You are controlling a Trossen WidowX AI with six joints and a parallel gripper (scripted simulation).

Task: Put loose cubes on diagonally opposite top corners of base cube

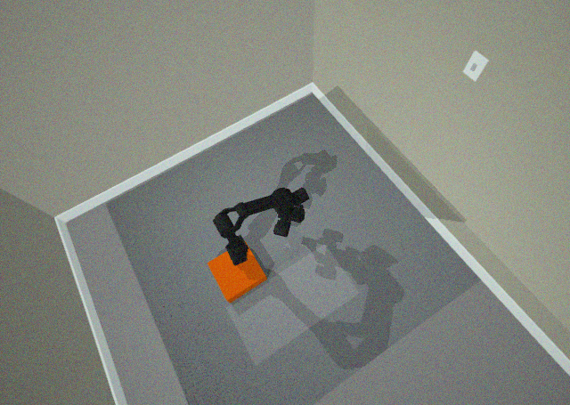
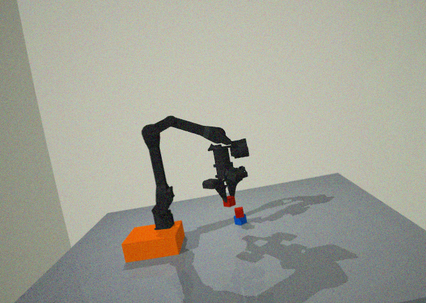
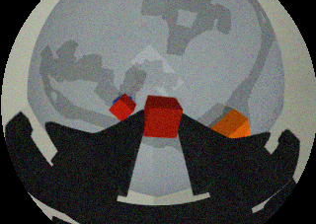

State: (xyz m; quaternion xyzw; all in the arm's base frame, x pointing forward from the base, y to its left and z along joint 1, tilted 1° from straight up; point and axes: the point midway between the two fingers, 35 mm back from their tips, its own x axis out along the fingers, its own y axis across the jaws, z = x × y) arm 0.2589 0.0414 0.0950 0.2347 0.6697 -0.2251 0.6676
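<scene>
The blue cube lies 1 cm ahead of my gripper tip, 9 cm to the left of it and 10 cm below it.
</scene>
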